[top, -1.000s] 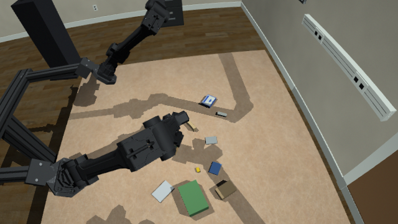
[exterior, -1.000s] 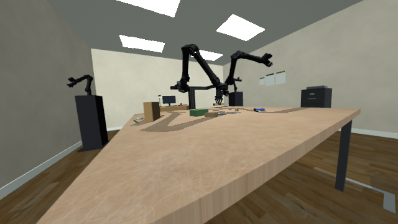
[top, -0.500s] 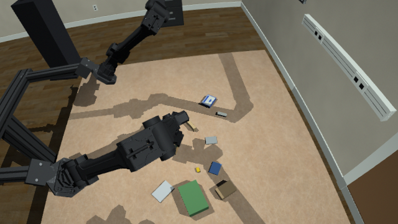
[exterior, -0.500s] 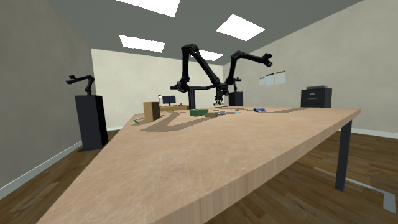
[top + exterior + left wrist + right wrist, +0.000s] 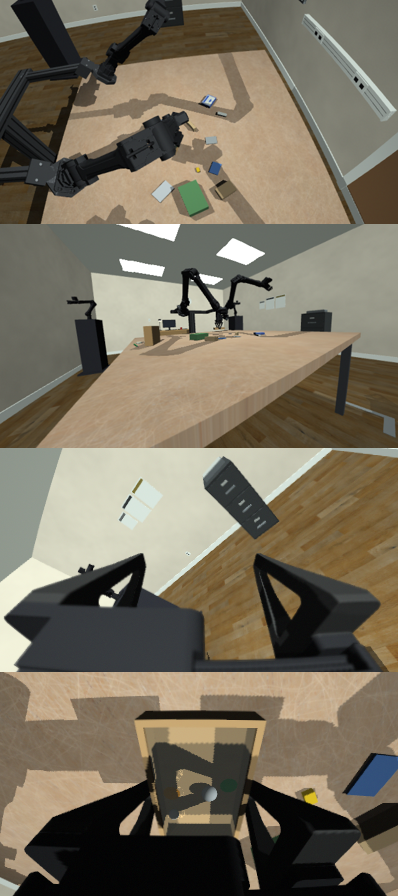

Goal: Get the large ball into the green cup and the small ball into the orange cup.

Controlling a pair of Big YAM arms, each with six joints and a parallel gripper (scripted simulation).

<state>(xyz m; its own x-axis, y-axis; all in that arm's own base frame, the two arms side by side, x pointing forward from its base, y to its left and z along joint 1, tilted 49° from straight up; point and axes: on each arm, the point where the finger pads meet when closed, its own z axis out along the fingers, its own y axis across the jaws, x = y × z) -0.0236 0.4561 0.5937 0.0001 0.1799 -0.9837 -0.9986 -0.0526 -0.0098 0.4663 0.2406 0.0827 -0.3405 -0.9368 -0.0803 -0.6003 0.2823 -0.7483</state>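
Now: right hand 10 mm above the covered wooden puzzle. Round my right hand: small yellow piece 130 mm ahead, 120 mm to the right, 80 mm below; grey tile 210 mm ahead, 60 mm to the left, 80 mm below; blue tile 220 mm ahead, 110 mm to the right, 80 mm below.
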